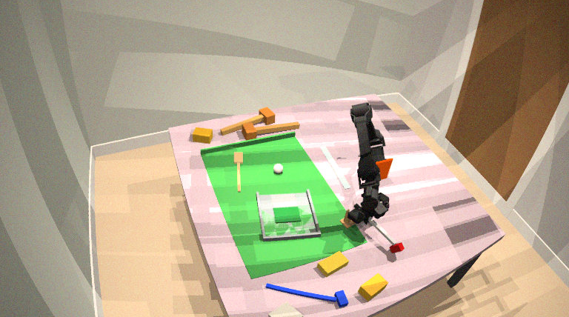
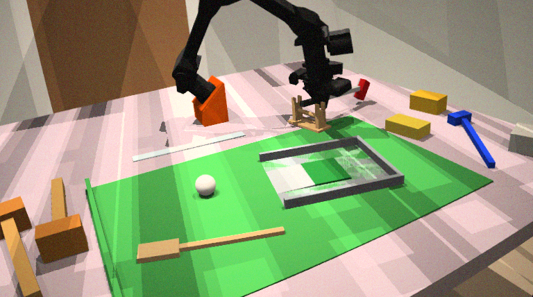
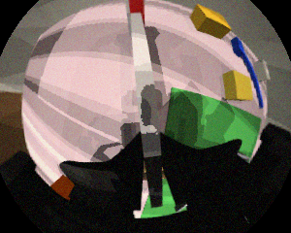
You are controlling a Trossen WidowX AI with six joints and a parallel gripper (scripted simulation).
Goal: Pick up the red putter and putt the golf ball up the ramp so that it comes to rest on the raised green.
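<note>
Right now my gripper tip is 30 mm short of the wooden rack and 60 mm to the left of it. The rest, counted from my gripper tip: red putter (20 mm behind, 60 mm to the left, 20 mm above); then white golf ball (240 mm ahead, 410 mm to the right, 10 mm below); then blue hammer (330 mm ahead, 230 mm to the left, 20 mm below).
</note>
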